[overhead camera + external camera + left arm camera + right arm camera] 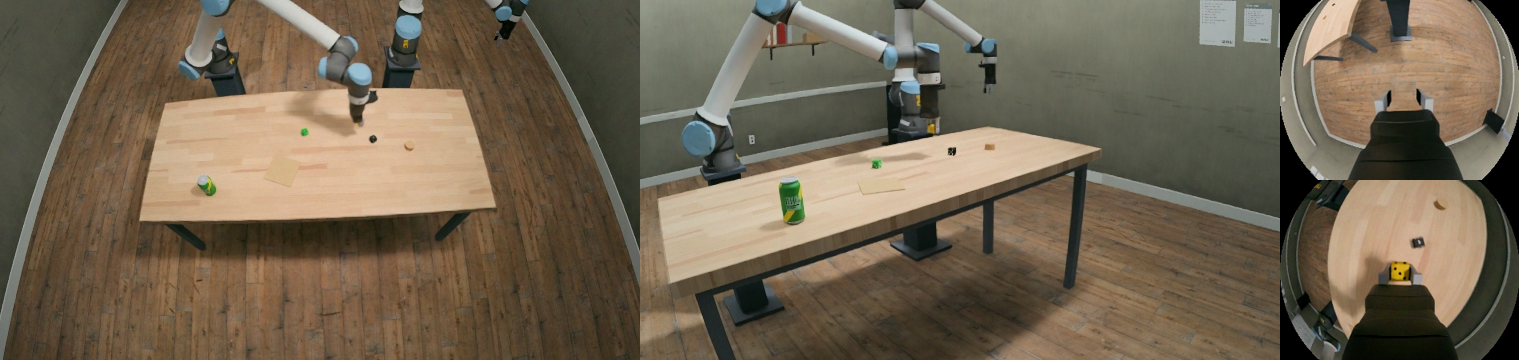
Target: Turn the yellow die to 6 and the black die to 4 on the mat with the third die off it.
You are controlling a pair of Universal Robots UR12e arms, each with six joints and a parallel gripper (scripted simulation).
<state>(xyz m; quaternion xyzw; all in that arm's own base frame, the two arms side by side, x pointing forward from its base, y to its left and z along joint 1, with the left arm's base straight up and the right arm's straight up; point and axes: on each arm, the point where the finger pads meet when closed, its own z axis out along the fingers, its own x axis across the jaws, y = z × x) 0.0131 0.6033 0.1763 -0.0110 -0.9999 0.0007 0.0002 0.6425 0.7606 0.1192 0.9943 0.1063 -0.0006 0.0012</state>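
My right hand is 180 mm short of the tan mat, 370 mm to the left of it and 120 mm above it. From my right hand the other things lie so: black die 30 mm ahead, 70 mm to the left, 100 mm below; then green die 20 mm behind, 260 mm to the right, 100 mm below; then yellow die right at my right hand.
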